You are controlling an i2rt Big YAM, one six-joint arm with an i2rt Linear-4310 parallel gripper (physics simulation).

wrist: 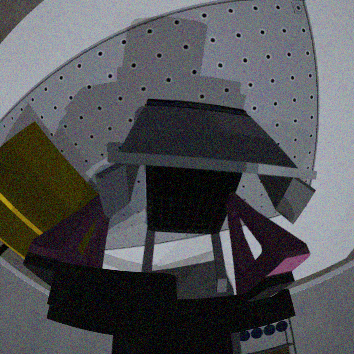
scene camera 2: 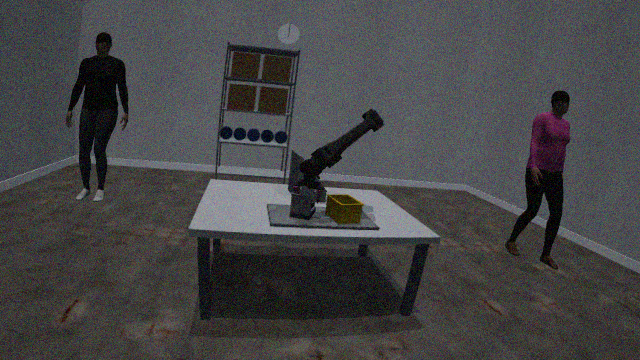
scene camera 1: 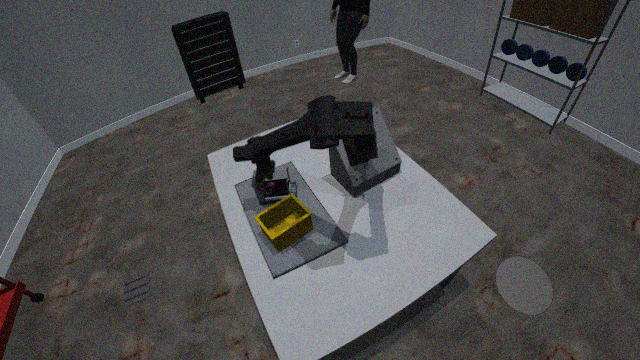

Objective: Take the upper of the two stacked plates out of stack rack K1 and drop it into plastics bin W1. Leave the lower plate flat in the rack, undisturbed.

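Places are measured from the arm's base along level axes (x up, y back, z right), in metres.
Where they show: gripper, fingertip midpoint: [wrist: 169, 195] [scene camera 1: 269, 187]; arm's base, link origin: [scene camera 1: 355, 149].
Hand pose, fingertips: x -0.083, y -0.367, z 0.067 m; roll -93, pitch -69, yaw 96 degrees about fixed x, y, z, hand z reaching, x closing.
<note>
Things, the pixels of their top centre, and the offset from my fingertips. Level surfaces: height alone.
- Stack rack K1, top centre: [wrist: 195, 265] [scene camera 1: 271, 174] [scene camera 2: 305, 190] dx +0.048, dy +0.026, dz +0.012 m
- Plastics bin W1, top centre: [wrist: 17, 237] [scene camera 1: 282, 215] [scene camera 2: 344, 199] dx +0.028, dy -0.004, dz -0.185 m
- white table, surface height: dx -0.084 m
Stack rack K1 [scene camera 2: 301, 205] is a grey box-like holder on the perforated board; in the wrist view its dark sloping panel [wrist: 210, 132] has a light grey edge. A black surface shows between the fingers, but I cannot tell the upper plate from the lower one. My gripper [scene camera 1: 267, 184] [wrist: 169, 195] is open, pointing down at the rack, with its dark magenta fingers apart on either side of the rack's middle. The fingers are mostly hidden behind the rack in scene camera 2. Plastics bin W1 [scene camera 1: 294, 235] [scene camera 2: 345, 212] [wrist: 40, 175] is yellow, open-topped, and stands beside the rack.
The grey board [scene camera 1: 300, 259] [scene camera 2: 278, 218] [wrist: 250, 75] lies on the white table [scene camera 1: 425, 240] [scene camera 2: 240, 195]. My arm's grey base block [scene camera 1: 375, 170] stands behind. Two people [scene camera 2: 102, 85] [scene camera 2: 549, 140] stand off the table. The bin is close beside the left finger in the wrist view.
</note>
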